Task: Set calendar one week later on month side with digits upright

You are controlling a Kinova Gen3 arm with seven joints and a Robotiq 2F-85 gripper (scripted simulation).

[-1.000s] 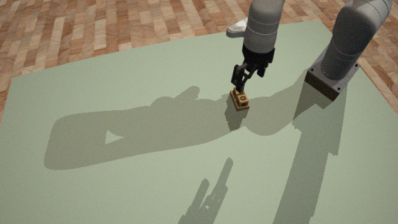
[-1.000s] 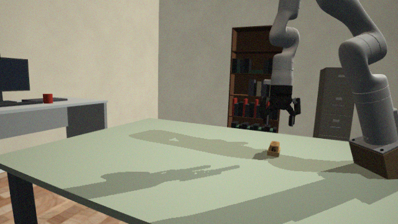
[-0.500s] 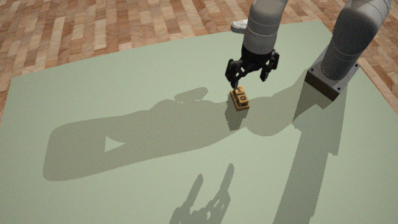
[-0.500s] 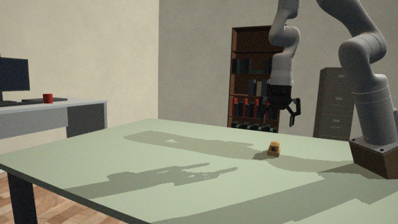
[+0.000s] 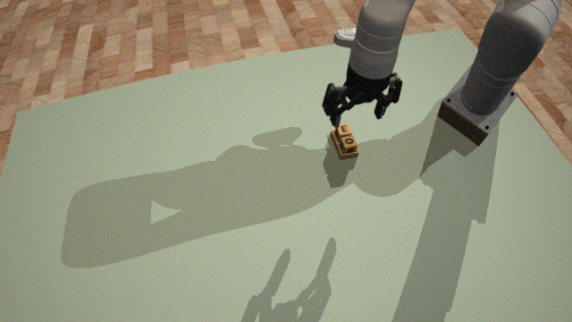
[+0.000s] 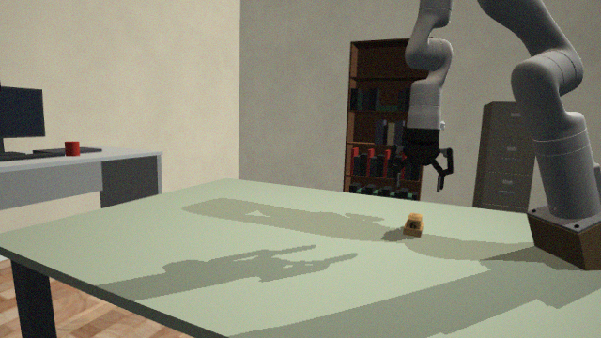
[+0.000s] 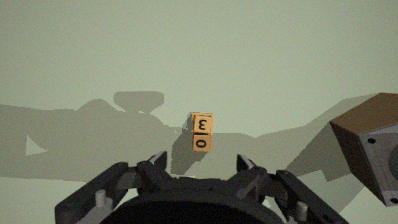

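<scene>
Right now the cube is 40 mm to the right of my hand and 90 mm below it. Round my hand: wooden tray: 20 mm to the right, 110 mm below.
</scene>
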